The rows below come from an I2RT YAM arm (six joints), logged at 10 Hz.
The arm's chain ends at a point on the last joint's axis. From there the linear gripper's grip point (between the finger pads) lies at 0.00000 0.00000 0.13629 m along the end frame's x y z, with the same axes.
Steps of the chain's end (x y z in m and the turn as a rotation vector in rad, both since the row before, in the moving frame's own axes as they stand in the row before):
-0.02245, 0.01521, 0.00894, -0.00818, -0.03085, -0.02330
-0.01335, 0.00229, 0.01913, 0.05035, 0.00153, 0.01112
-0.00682, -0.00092, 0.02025, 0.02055, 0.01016, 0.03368
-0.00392, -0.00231, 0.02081, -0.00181, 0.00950, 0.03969
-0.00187, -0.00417, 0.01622, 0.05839, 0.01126, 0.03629
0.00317, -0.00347, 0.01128, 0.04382, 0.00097, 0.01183
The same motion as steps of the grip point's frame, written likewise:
-0.02664, 0.01637, 0.00887, -0.00818, -0.03085, -0.02330
-0.01310, -0.00457, 0.01896, 0.05035, 0.00153, 0.01112
-0.00539, -0.00370, 0.02021, 0.02055, 0.01016, 0.03368
-0.00263, -0.00204, 0.02080, -0.00181, 0.00950, 0.03969
-0.00019, -0.01209, 0.01598, 0.05839, 0.01126, 0.03629
0.00334, -0.00944, 0.01115, 0.04382, 0.00097, 0.01183

